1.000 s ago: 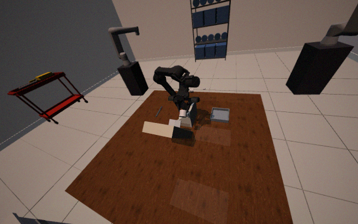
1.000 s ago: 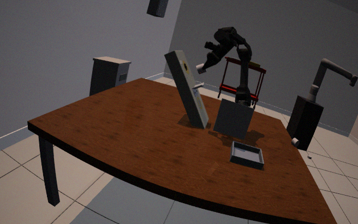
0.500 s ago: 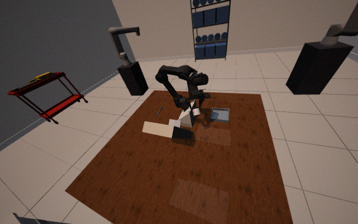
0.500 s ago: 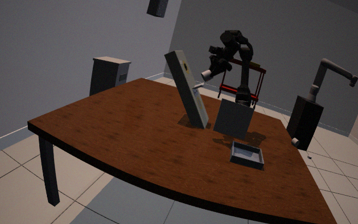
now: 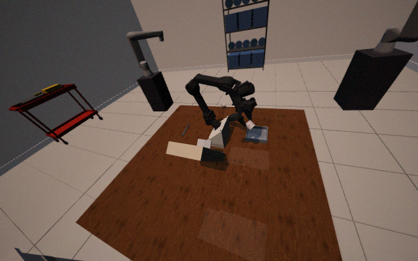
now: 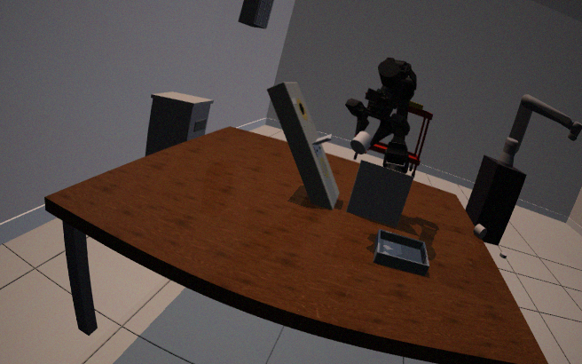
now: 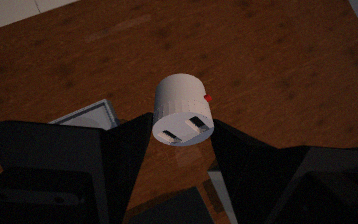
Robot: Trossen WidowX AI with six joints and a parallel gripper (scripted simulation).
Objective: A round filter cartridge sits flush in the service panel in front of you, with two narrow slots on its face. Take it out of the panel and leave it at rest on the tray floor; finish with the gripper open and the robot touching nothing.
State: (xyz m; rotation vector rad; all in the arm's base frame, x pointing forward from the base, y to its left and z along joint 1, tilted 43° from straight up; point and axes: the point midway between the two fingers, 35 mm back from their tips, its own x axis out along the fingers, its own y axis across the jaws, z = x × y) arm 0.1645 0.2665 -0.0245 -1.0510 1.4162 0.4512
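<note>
My gripper tip is now 190 mm past the grey tray, 60 mm to the right of it and 250 mm above it. Also, from my gripper tip: round cartridge (right at my gripper tip); service panel (160 mm ahead, 260 mm to the right, 80 mm below).
</note>
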